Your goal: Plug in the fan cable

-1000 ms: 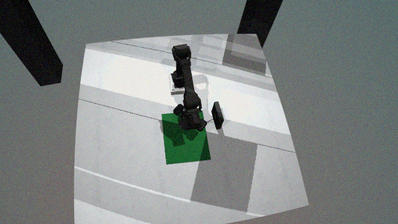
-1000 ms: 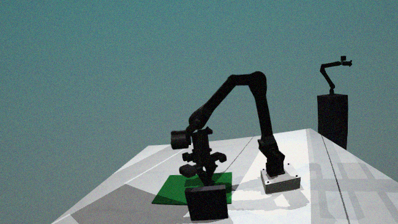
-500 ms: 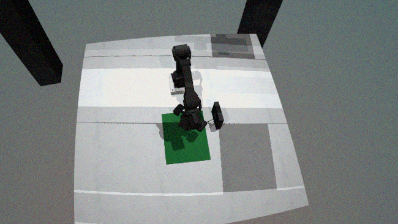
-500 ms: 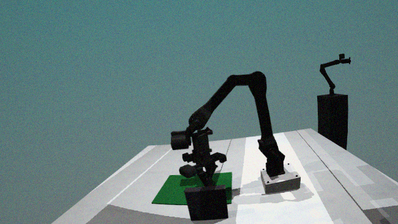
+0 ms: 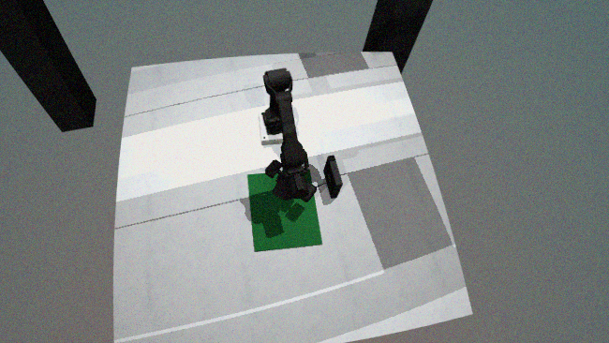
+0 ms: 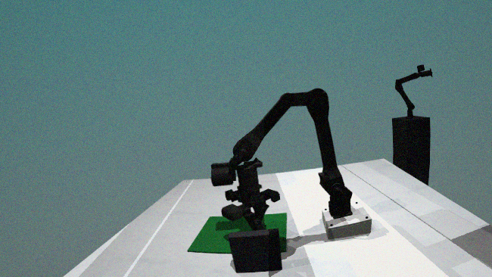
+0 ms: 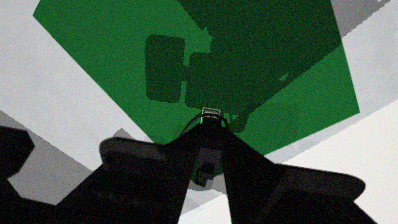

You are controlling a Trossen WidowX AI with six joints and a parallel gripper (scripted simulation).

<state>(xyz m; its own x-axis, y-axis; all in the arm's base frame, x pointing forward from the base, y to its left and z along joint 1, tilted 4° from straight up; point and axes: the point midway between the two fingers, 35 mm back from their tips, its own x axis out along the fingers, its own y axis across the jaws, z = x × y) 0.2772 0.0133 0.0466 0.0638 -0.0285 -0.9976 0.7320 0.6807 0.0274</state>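
The whitish fan header is 10 mm behind my gripper tip, 10 mm to the left of it and 40 mm below it. Round my gripper tip: black plug: 10 mm behind, 10 mm to the left, 10 mm above; green board: 50 mm ahead, 30 mm to the right, 50 mm below; black fan: 20 mm behind, 160 mm to the left, 20 mm above.
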